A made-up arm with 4 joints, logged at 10 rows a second.
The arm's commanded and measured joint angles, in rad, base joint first. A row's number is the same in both.
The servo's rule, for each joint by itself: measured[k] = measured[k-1] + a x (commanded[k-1-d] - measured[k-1]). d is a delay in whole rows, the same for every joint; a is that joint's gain. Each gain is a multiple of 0.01, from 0.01 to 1. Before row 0 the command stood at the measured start. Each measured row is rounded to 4 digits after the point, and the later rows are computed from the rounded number. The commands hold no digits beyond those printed.
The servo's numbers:
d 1
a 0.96 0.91 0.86 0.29
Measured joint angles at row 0:
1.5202, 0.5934, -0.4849, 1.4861
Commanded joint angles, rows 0 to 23:
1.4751, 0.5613, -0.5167, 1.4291
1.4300, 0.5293, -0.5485, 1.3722
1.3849, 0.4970, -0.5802, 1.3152
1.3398, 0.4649, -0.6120, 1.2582
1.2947, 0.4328, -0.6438, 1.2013
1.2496, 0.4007, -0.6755, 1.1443
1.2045, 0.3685, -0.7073, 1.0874
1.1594, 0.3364, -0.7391, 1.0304
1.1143, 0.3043, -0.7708, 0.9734
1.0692, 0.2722, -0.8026, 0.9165
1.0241, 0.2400, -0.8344, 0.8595
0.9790, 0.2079, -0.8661, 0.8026
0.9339, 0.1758, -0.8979, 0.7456
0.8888, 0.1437, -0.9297, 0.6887
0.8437, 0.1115, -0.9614, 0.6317
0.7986, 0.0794, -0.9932, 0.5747
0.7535, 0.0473, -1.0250, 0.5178
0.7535, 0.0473, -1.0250, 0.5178
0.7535, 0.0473, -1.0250, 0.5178
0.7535, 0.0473, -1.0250, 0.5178
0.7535, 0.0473, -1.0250, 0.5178
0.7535, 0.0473, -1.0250, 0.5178
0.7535, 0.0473, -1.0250, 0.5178
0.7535, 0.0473, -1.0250, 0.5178
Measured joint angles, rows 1 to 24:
1.5202, 0.5934, -0.4849, 1.4861
1.4769, 0.5642, -0.5122, 1.4696
1.4319, 0.5324, -0.5434, 1.4414
1.3868, 0.5002, -0.5750, 1.4048
1.3417, 0.4681, -0.6068, 1.3623
1.2966, 0.4360, -0.6386, 1.3156
1.2515, 0.4039, -0.6703, 1.2659
1.2064, 0.3717, -0.7021, 1.2141
1.1613, 0.3396, -0.7339, 1.1608
1.1162, 0.3075, -0.7656, 1.1065
1.0711, 0.2754, -0.7974, 1.0514
1.0260, 0.2432, -0.8292, 0.9957
0.9809, 0.2111, -0.8609, 0.9397
0.9358, 0.1790, -0.8927, 0.8834
0.8907, 0.1469, -0.9245, 0.8269
0.8456, 0.1147, -0.9562, 0.7703
0.8005, 0.0826, -0.9880, 0.7136
0.7554, 0.0505, -1.0198, 0.6568
0.7536, 0.0476, -1.0243, 0.6165
0.7535, 0.0473, -1.0249, 0.5879
0.7535, 0.0473, -1.0250, 0.5676
0.7535, 0.0473, -1.0250, 0.5532
0.7535, 0.0473, -1.0250, 0.5429
0.7535, 0.0473, -1.0250, 0.5356

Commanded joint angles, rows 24 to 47:
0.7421, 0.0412, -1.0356, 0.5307
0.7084, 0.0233, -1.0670, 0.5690
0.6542, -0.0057, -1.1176, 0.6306
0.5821, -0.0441, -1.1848, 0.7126
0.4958, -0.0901, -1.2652, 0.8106
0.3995, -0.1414, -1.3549, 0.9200
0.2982, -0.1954, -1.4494, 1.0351
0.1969, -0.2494, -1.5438, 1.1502
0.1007, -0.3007, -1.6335, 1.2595
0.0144, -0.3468, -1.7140, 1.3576
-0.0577, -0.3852, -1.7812, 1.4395
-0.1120, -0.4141, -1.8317, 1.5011
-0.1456, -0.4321, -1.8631, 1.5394
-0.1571, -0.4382, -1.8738, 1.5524
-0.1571, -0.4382, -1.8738, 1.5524
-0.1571, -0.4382, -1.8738, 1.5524
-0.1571, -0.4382, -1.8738, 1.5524
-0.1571, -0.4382, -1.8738, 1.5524
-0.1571, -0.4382, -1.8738, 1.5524
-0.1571, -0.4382, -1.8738, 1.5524
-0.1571, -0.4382, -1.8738, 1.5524
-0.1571, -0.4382, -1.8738, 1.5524
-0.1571, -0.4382, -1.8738, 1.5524
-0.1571, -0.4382, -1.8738, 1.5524
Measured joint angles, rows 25 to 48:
0.7535, 0.0473, -1.0250, 0.5304
0.7426, 0.0417, -1.0341, 0.5305
0.7098, 0.0250, -1.0624, 0.5417
0.6564, -0.0029, -1.1099, 0.5675
0.5851, -0.0404, -1.1743, 0.6096
0.4994, -0.0856, -1.2525, 0.6679
0.4035, -0.1364, -1.3406, 0.7410
0.3024, -0.1901, -1.4342, 0.8263
0.2011, -0.2441, -1.5285, 0.9202
0.1047, -0.2956, -1.6188, 1.0186
0.0180, -0.3422, -1.7007, 1.1169
-0.0547, -0.3813, -1.7699, 1.2105
-0.1097, -0.4111, -1.8230, 1.2948
-0.1442, -0.4302, -1.8575, 1.3657
-0.1566, -0.4375, -1.8715, 1.4198
-0.1571, -0.4381, -1.8735, 1.4583
-0.1571, -0.4382, -1.8738, 1.4856
-0.1571, -0.4382, -1.8738, 1.5050
-0.1571, -0.4382, -1.8738, 1.5187
-0.1571, -0.4382, -1.8738, 1.5285
-0.1571, -0.4382, -1.8738, 1.5354
-0.1571, -0.4382, -1.8738, 1.5403
-0.1571, -0.4382, -1.8738, 1.5438
-0.1571, -0.4382, -1.8738, 1.5463

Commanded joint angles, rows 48 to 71:
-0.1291, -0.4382, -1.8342, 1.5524
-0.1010, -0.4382, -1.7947, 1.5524
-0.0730, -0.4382, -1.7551, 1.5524
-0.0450, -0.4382, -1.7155, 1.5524
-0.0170, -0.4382, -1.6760, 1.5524
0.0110, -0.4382, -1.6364, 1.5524
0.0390, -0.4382, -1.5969, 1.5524
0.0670, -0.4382, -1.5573, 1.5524
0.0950, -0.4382, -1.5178, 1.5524
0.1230, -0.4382, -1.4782, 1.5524
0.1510, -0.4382, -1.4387, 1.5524
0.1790, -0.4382, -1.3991, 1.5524
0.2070, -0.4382, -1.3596, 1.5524
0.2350, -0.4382, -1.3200, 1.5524
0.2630, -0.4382, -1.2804, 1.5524
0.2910, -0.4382, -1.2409, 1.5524
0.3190, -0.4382, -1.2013, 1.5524
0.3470, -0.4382, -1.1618, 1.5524
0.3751, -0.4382, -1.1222, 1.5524
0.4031, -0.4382, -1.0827, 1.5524
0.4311, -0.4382, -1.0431, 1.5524
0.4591, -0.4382, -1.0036, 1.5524
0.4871, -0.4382, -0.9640, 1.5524
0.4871, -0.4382, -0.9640, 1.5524
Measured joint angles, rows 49 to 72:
-0.1571, -0.4382, -1.8738, 1.5481
-0.1302, -0.4382, -1.8397, 1.5493
-0.1022, -0.4382, -1.8010, 1.5502
-0.0742, -0.4382, -1.7615, 1.5508
-0.0462, -0.4382, -1.7219, 1.5513
-0.0182, -0.4382, -1.6824, 1.5516
0.0098, -0.4382, -1.6428, 1.5518
0.0378, -0.4382, -1.6033, 1.5520
0.0658, -0.4382, -1.5637, 1.5521
0.0938, -0.4382, -1.5242, 1.5522
0.1218, -0.4382, -1.4846, 1.5523
0.1498, -0.4382, -1.4451, 1.5523
0.1778, -0.4382, -1.4055, 1.5523
0.2058, -0.4382, -1.3660, 1.5523
0.2338, -0.4382, -1.3264, 1.5523
0.2618, -0.4382, -1.2868, 1.5523
0.2898, -0.4382, -1.2473, 1.5523
0.3178, -0.4382, -1.2077, 1.5523
0.3458, -0.4382, -1.1682, 1.5523
0.3739, -0.4382, -1.1286, 1.5523
0.4019, -0.4382, -1.0891, 1.5523
0.4299, -0.4382, -1.0495, 1.5523
0.4579, -0.4382, -1.0100, 1.5523
0.4859, -0.4382, -0.9704, 1.5523

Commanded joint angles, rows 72 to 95:
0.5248, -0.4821, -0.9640, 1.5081
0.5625, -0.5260, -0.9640, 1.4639
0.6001, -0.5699, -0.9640, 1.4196
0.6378, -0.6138, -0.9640, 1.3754
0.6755, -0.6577, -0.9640, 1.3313
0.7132, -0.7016, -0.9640, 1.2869
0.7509, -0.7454, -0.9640, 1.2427
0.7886, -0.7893, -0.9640, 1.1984
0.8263, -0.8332, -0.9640, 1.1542
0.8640, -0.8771, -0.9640, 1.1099
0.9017, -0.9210, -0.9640, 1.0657
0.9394, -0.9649, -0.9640, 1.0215
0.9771, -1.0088, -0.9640, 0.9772
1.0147, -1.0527, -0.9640, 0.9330
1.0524, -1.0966, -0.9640, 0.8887
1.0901, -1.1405, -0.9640, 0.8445
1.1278, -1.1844, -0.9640, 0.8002
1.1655, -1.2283, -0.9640, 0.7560
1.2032, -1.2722, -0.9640, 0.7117
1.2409, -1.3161, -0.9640, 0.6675
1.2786, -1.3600, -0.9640, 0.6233
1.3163, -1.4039, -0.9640, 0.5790
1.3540, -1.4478, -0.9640, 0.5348
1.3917, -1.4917, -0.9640, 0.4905
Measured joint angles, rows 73 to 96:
0.4871, -0.4382, -0.9649, 1.5523
0.5233, -0.4781, -0.9641, 1.5395
0.5609, -0.5217, -0.9640, 1.5176
0.5985, -0.5656, -0.9640, 1.4892
0.6362, -0.6095, -0.9640, 1.4562
0.6739, -0.6534, -0.9640, 1.4200
0.7116, -0.6973, -0.9640, 1.3814
0.7493, -0.7411, -0.9640, 1.3412
0.7870, -0.7850, -0.9640, 1.2998
0.8247, -0.8289, -0.9640, 1.2576
0.8624, -0.8728, -0.9640, 1.2148
0.9001, -0.9167, -0.9640, 1.1716
0.9378, -0.9606, -0.9640, 1.1281
0.9755, -1.0045, -0.9640, 1.0843
1.0131, -1.0484, -0.9640, 1.0404
1.0508, -1.0923, -0.9640, 0.9964
1.0885, -1.1362, -0.9640, 0.9523
1.1262, -1.1801, -0.9640, 0.9082
1.1639, -1.2240, -0.9640, 0.8641
1.2016, -1.2679, -0.9640, 0.8199
1.2393, -1.3118, -0.9640, 0.7757
1.2770, -1.3557, -0.9640, 0.7315
1.3147, -1.3996, -0.9640, 0.6873
1.3524, -1.4435, -0.9640, 0.6431

